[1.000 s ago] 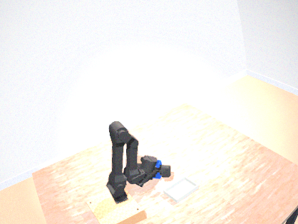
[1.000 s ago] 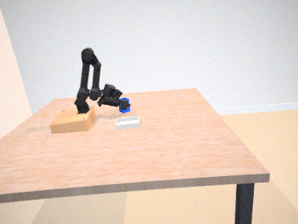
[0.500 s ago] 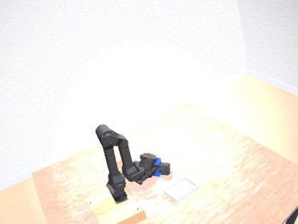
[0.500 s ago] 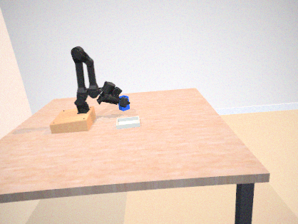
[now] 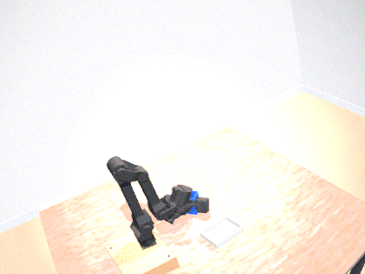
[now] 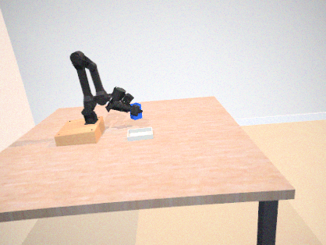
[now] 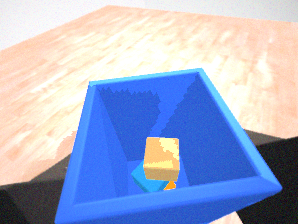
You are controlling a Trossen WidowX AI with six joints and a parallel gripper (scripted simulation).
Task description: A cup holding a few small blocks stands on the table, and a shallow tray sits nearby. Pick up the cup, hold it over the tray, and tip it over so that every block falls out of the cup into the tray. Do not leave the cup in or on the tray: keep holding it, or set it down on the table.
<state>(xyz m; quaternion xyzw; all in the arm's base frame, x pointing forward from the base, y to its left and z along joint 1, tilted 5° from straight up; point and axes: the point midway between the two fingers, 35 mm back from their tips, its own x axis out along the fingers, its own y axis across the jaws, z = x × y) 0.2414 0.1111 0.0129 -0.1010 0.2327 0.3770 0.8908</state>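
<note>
Right now the yellow block is 2 cm to the right of my gripper tip, 2 cm behind it and 1 cm above it. Also, from my gripper tip: blue cup (2 cm to the right, 2 cm below, 2 cm behind); then cyan block (2 cm to the right, 2 cm behind, 1 cm below); then orange block (3 cm below, 2 cm to the right, 2 cm behind).
</note>
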